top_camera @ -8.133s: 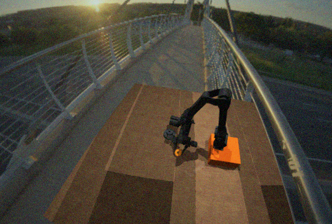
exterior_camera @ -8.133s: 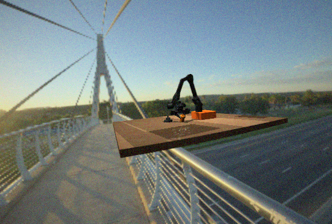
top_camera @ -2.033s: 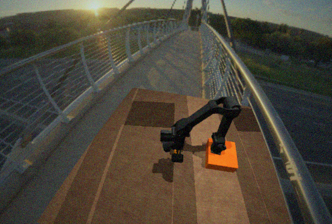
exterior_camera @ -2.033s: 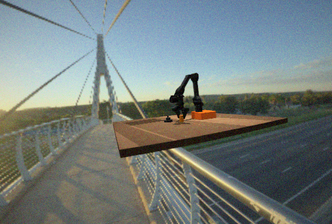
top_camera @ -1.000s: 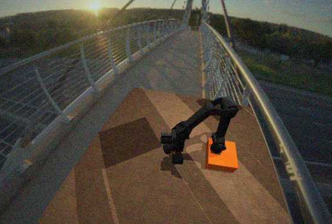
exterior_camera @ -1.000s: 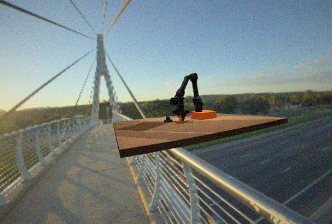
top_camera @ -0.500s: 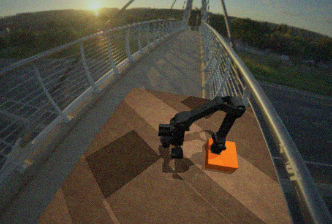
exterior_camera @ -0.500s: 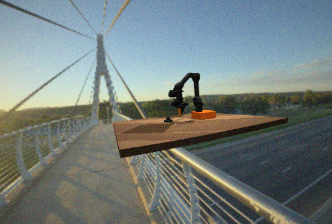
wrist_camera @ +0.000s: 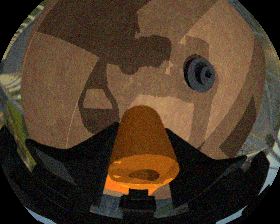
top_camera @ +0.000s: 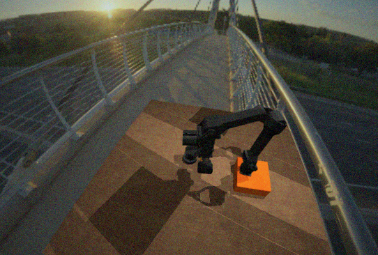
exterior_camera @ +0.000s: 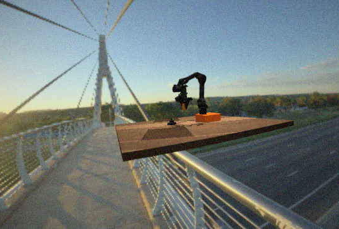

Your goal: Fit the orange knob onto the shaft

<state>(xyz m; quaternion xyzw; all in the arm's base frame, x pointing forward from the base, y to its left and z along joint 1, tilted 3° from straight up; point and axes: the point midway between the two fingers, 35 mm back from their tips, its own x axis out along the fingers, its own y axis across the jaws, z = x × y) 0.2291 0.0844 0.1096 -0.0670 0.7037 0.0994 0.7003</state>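
Right now my gripper tip is 11 cm to the left of the dark round pedestal, 11 cm above it and 10 cm short of it. Also, from my gripper tip: orange knob: 2 cm above.
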